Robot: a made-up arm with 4 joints.
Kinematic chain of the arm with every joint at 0, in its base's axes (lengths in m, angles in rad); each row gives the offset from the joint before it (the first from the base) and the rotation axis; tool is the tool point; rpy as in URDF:
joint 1: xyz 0.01 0 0.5 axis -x
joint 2: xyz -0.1 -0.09 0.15 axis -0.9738 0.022 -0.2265
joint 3: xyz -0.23 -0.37 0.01 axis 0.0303 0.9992 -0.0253
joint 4: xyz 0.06 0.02 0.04 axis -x
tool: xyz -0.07 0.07 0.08 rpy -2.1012 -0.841 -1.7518
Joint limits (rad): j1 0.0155..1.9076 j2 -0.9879..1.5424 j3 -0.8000..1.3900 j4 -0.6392..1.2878
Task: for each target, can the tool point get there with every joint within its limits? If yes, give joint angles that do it. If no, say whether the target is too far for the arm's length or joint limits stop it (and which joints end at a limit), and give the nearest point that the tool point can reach.
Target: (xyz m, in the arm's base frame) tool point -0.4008 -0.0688 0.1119
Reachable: no: joint limits stop it (at a limit: joint 1, joint 2, joint 3, joint 4) | nearest point -0.2689 -0.2700 0.4184 | short by 0.390 m
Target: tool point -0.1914 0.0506 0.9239
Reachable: yes | joints 1.4352 -0.4645 0.8793 -0.1504
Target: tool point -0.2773 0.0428 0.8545
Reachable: yes | joints 1.5821 -0.6871 0.1755 0.6774
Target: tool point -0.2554 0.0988 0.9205
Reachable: yes | joints 1.1759 0.0468 0.7808 0.2324
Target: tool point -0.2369 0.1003 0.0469
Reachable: no: joint limits stop it (at a limit: joint 1, joint 2) | nearest point -0.3389 0.3496 0.2763 | short by 0.354 m
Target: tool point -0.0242 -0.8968 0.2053
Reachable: no: too far | nearest point -0.1929 -0.4362 0.4426 | short by 0.545 m
